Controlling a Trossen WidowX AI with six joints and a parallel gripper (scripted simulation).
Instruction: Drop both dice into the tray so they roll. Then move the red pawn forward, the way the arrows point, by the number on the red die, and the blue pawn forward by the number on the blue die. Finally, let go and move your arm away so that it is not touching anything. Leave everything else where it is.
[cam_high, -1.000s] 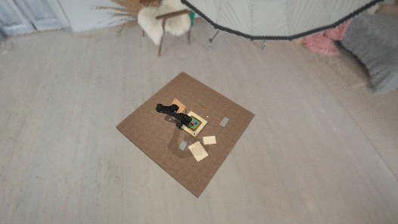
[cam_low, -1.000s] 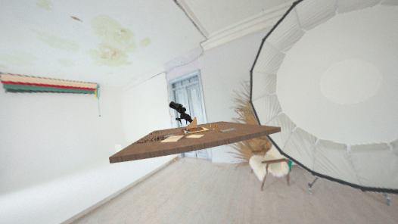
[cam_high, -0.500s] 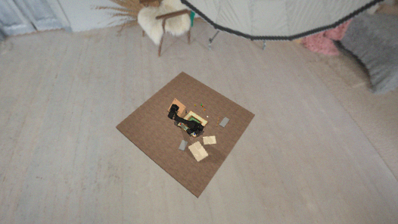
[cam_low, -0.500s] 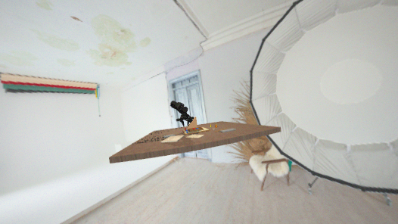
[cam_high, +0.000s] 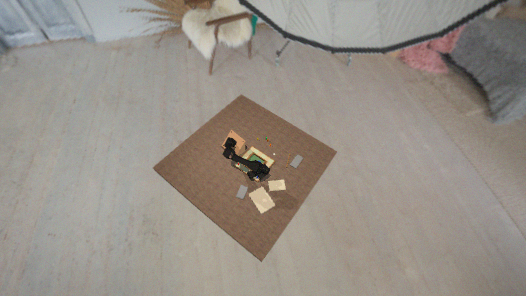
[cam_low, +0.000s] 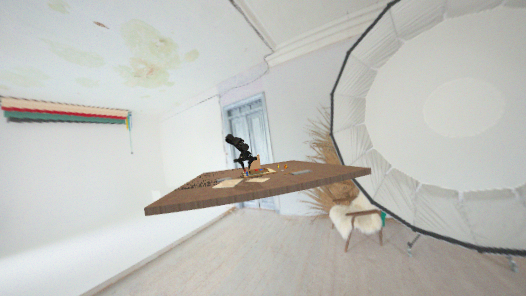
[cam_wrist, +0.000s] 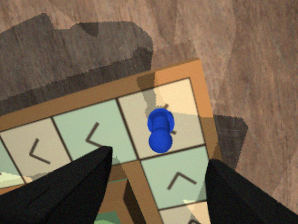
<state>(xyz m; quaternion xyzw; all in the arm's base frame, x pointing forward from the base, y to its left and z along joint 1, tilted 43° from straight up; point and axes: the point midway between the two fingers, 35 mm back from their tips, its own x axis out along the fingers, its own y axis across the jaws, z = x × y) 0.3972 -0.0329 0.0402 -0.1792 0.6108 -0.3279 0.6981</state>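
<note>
Now: the blue pawn 30 mm below my gripper tip. Also, from my gripper tip: red die (130 mm behind, 80 mm to the left, 30 mm below).
</note>
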